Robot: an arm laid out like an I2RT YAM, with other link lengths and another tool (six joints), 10 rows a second.
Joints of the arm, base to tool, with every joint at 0 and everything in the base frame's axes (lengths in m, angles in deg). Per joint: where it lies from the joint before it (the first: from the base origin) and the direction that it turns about. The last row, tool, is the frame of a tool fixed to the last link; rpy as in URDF.
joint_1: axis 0 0 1 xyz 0.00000 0.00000 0.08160
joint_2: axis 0 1 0 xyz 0.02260 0.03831 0.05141
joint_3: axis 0 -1 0 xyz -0.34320 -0.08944 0.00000
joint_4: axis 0 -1 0 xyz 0.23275 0.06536 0.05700
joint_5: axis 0 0 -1 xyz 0.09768 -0.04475 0.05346
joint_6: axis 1 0 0 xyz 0.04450 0.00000 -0.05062
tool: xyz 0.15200 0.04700 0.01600 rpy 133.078 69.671 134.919
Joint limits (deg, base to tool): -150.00..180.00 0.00..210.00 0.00..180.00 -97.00..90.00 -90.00..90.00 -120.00..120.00
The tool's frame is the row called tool.
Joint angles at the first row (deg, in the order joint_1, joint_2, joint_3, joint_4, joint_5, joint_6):
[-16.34, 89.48, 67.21, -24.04, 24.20, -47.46]
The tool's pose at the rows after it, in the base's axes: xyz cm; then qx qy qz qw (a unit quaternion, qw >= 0):
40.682 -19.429 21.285 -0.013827 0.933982 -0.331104 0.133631
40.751 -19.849 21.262 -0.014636 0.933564 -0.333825 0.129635
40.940 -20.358 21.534 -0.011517 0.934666 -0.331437 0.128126
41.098 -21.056 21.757 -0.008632 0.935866 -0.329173 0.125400
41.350 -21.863 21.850 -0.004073 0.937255 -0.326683 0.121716
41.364 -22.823 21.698 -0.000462 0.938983 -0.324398 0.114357
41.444 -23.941 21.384 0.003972 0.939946 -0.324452 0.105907
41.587 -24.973 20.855 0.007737 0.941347 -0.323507 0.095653
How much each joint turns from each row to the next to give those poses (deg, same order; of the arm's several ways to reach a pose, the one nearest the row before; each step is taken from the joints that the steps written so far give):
[-0.18, 0.20, 0.37, -0.39, -0.25, -0.30]
[-0.41, 0.53, 0.60, -0.17, 0.11, -0.57]
[-0.77, 0.69, 1.52, -0.96, -0.50, -0.10]
[-1.03, 0.85, 1.65, -0.96, -0.63, -0.33]
[-1.06, 1.18, 1.77, -0.89, -0.52, -0.16]
[-1.30, 1.22, 1.52, -0.88, -0.52, -0.46]
[-1.27, 1.49, 1.39, -0.44, -0.18, -0.53]
[-1.08, 1.74, 1.42, -0.53, -0.05, -0.38]

